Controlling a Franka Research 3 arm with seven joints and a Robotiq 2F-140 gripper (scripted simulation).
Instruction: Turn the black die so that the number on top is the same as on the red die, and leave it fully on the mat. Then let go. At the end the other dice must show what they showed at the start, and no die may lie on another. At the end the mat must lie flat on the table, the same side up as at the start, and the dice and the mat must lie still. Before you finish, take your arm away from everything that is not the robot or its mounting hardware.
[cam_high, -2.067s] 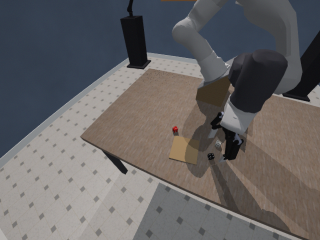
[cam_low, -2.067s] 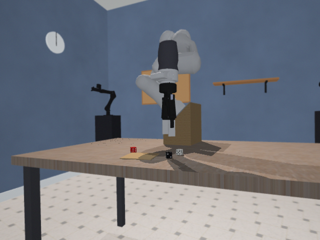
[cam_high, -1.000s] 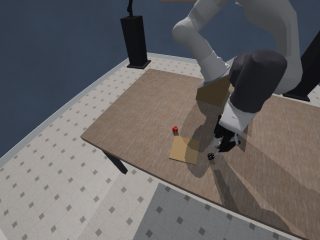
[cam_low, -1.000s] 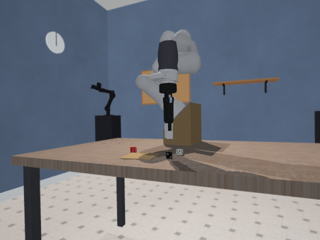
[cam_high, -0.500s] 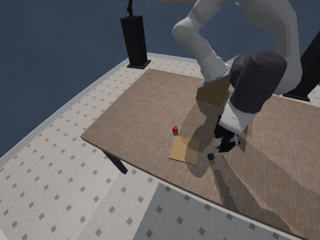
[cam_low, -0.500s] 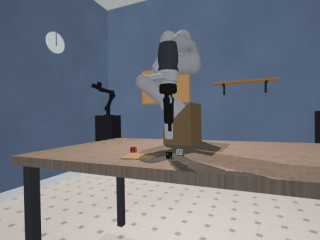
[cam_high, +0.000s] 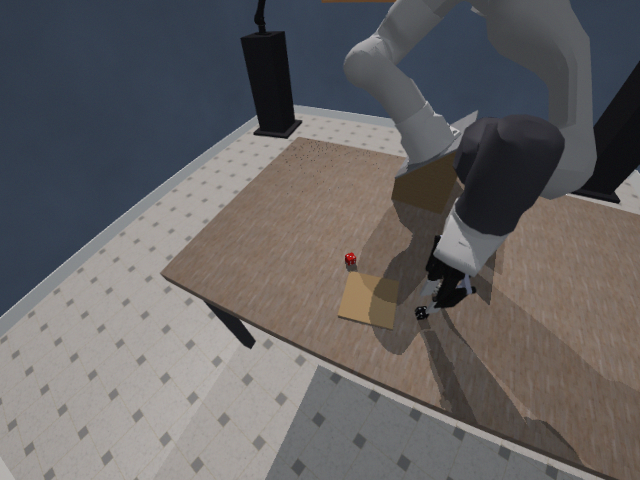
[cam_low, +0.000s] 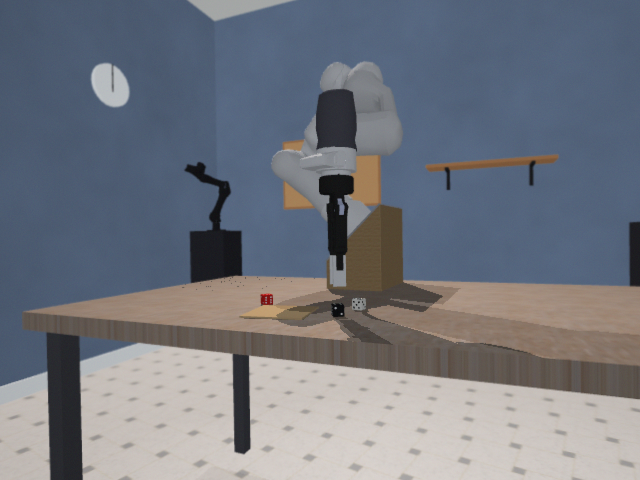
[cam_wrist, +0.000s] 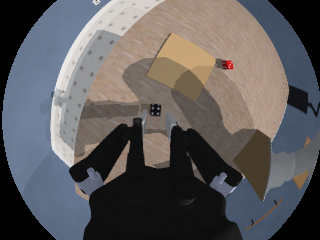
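My gripper is now 9 cm above the black die. Round my hand: white die 9 cm below, 8 cm behind, 3 cm to the left; red die 22 cm to the right, 11 cm behind, 9 cm below; tan mat 13 cm to the right, 10 cm below, 1 cm behind.
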